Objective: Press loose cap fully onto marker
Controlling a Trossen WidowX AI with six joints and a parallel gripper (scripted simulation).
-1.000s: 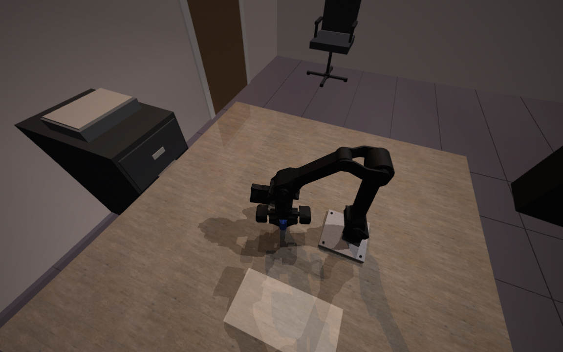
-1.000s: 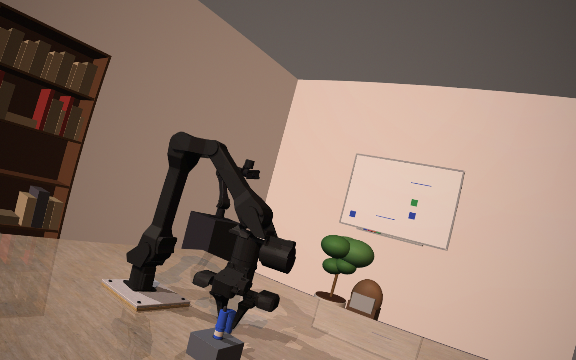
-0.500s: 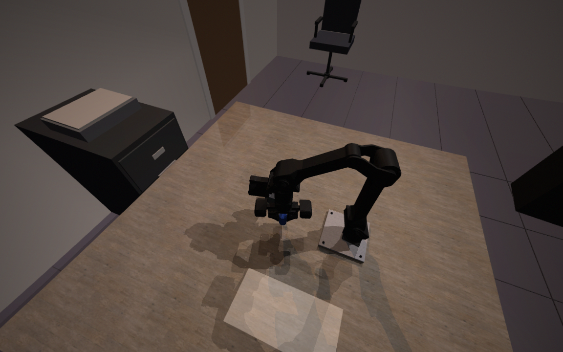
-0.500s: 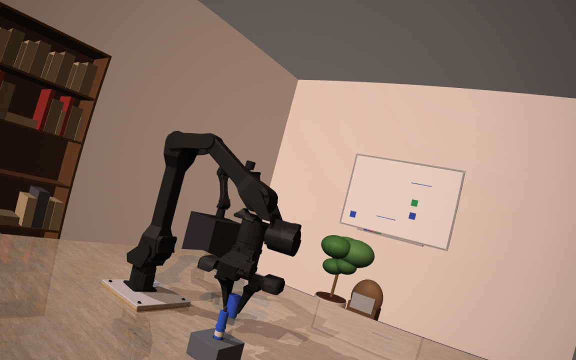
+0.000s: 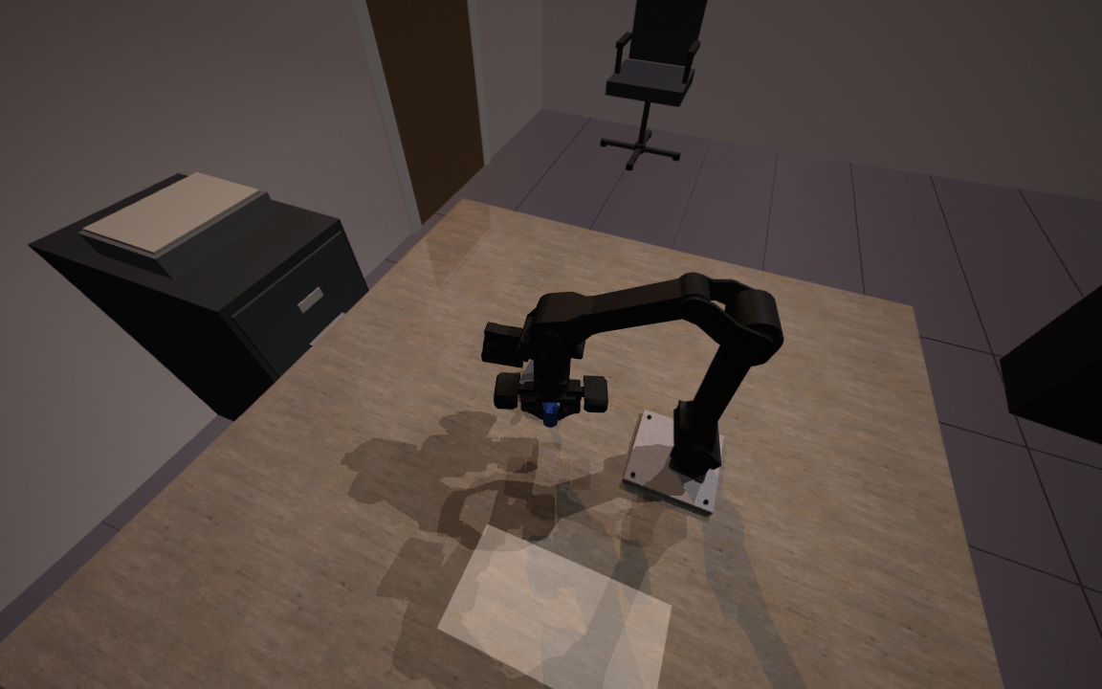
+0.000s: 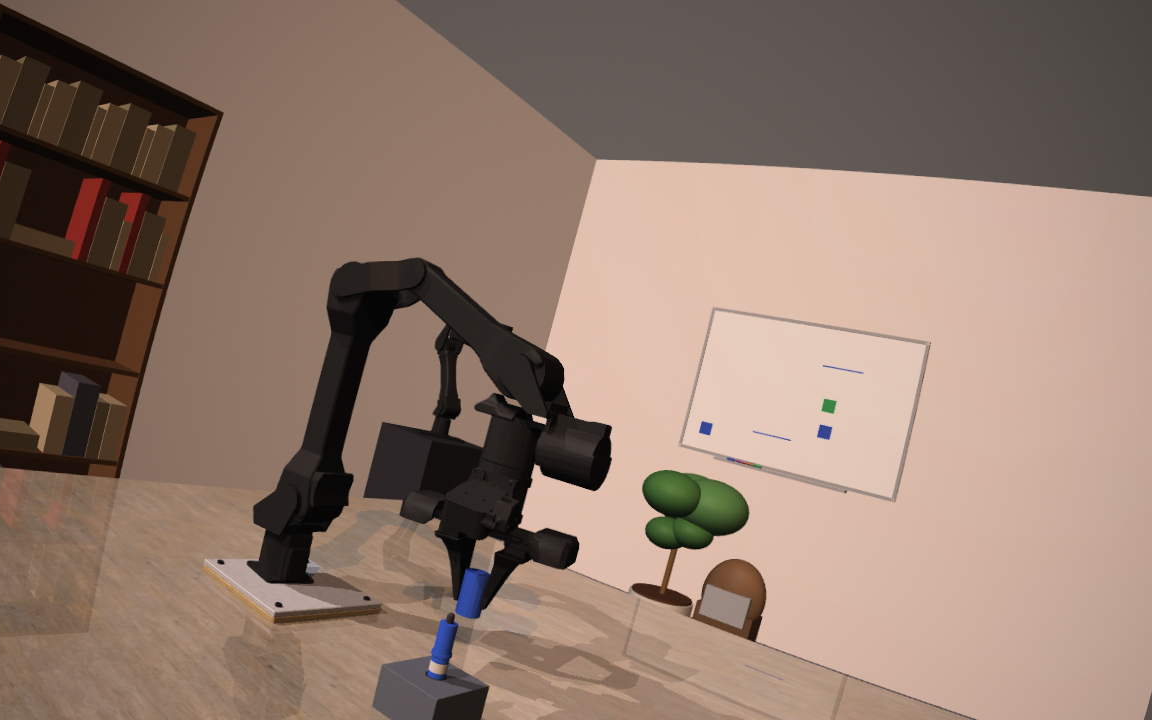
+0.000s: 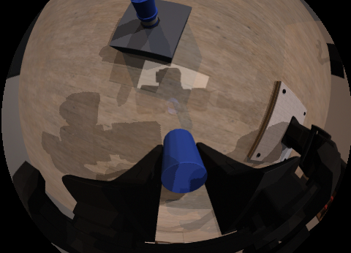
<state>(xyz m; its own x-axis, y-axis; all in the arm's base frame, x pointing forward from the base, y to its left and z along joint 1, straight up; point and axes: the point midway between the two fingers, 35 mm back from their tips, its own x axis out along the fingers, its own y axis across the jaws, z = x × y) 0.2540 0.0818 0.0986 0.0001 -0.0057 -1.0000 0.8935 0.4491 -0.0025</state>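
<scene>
My gripper tip is 10 cm to the left of the holder block, 8 cm short of it and 6 cm above it. The rest, counted from my gripper tip: blue marker cap 1 cm above.
</scene>
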